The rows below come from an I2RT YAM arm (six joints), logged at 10 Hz.
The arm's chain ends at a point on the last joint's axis. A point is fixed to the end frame.
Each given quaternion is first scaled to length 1.
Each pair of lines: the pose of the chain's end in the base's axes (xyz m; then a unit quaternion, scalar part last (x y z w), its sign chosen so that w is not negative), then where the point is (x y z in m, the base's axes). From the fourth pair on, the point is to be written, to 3 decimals.
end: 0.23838 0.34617 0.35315 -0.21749 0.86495 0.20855 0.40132
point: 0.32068 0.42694 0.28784
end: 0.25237 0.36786 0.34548 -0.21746 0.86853 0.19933 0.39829
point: 0.33501 0.44675 0.27833
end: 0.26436 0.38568 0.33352 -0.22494 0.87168 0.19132 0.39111
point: 0.34578 0.46357 0.26377
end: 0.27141 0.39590 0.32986 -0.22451 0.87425 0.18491 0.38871
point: 0.353 0.472 0.259
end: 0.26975 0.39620 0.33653 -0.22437 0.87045 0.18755 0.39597
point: 0.352 0.473 0.267
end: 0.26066 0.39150 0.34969 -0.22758 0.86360 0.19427 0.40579
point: 0.344 0.471 0.284
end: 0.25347 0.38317 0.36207 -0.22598 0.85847 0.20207 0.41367
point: 0.337 0.464 0.299
